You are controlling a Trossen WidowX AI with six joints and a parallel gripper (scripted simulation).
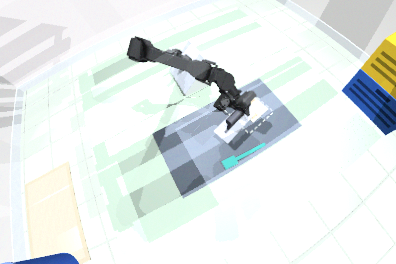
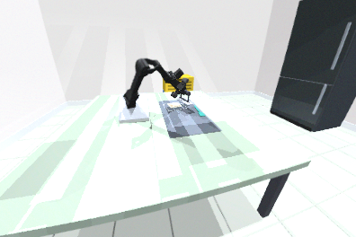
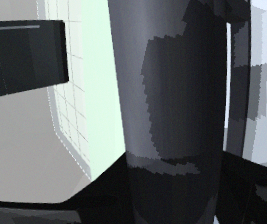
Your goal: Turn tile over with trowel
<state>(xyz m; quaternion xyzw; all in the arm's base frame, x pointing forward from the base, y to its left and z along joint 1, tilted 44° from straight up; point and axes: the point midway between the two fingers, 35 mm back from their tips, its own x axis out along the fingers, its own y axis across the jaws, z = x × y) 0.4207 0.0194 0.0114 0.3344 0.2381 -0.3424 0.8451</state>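
The teal trowel is 90 mm ahead of my gripper tip, 90 mm to the right of it and 140 mm below it. From my gripper tip the other things lie so: mat 40 mm behind, 50 mm to the right, 170 mm below; white tile 60 mm behind, 120 mm to the left, 140 mm below.
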